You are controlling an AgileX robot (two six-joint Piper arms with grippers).
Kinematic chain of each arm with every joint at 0, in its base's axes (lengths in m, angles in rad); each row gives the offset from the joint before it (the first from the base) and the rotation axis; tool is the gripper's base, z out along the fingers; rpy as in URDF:
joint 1: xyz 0 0 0.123 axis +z
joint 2: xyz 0 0 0 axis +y
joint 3: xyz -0.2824 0 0.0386 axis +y
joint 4: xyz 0.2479 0 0.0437 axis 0.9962 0 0.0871
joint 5: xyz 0 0 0 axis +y
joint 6: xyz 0.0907 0 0.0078 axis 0.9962 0 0.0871
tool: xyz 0 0 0 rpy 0 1.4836 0
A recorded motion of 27 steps. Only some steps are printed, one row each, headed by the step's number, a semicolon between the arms.
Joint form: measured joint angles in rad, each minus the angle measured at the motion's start. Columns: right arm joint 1, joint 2, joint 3, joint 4, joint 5, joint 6; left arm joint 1, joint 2, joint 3, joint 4, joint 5, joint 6.
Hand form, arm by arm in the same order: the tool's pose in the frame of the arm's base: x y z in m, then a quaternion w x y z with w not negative. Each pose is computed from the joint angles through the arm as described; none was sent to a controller.
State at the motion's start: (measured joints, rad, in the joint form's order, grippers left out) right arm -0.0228 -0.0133 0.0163 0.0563 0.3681 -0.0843; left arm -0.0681 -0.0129 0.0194 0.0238 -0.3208 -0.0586
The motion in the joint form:
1: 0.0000 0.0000 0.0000 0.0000 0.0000 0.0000; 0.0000 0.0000 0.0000 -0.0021 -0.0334 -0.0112
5: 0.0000 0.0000 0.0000 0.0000 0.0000 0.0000; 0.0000 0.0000 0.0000 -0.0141 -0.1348 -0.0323
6: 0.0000 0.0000 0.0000 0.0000 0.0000 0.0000; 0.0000 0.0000 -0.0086 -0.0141 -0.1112 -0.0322
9: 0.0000 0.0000 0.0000 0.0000 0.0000 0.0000; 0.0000 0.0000 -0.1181 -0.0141 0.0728 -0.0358
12: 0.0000 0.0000 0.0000 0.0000 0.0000 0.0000; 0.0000 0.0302 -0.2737 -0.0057 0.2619 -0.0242
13: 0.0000 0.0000 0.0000 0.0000 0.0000 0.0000; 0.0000 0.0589 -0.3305 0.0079 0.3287 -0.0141
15: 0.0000 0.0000 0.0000 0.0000 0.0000 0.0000; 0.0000 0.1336 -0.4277 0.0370 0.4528 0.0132
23: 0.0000 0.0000 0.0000 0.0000 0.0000 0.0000; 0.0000 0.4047 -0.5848 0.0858 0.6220 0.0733
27: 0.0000 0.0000 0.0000 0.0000 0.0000 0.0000; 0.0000 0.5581 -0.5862 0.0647 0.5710 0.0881
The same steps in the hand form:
1: 0.0525 0.0007 0.1752 0.60014 -0.00966 0.79980 -0.00828; 0.0478 -0.0039 0.2383 0.84140 0.00819 0.53788 -0.05154
5: 0.0525 0.0007 0.1752 0.60014 -0.00966 0.79980 -0.00828; 0.0435 -0.0034 0.2464 0.86664 -0.00163 0.49450 -0.06631
6: 0.0525 0.0007 0.1752 0.60014 -0.00966 0.79980 -0.00828; 0.0438 -0.0034 0.2474 0.86293 -0.00172 0.50100 -0.06590
9: 0.0525 0.0007 0.1752 0.60014 -0.00966 0.79980 -0.00828; 0.0407 -0.0030 0.2682 0.84366 -0.00349 0.53287 -0.06534
12: 0.0525 0.0007 0.1752 0.60014 -0.00966 0.79980 -0.00828; 0.0334 -0.0024 0.3011 0.82694 0.00138 0.55956 -0.05530
13: 0.0525 0.0007 0.1752 0.60014 -0.00966 0.79980 -0.00828; 0.0331 -0.0022 0.3123 0.81660 0.00770 0.57543 -0.04452
15: 0.0525 0.0007 0.1752 0.60014 -0.00966 0.79980 -0.00828; 0.0380 -0.0019 0.3293 0.78739 0.02241 0.61577 -0.01850
23: 0.0525 0.0007 0.1752 0.60014 -0.00966 0.79980 -0.00828; 0.0813 -0.0026 0.3487 0.69267 0.05625 0.71845 0.02947
27: 0.0525 0.0007 0.1752 0.60014 -0.00966 0.79980 -0.00828; 0.1154 -0.0059 0.3386 0.65533 0.06197 0.75243 0.02372

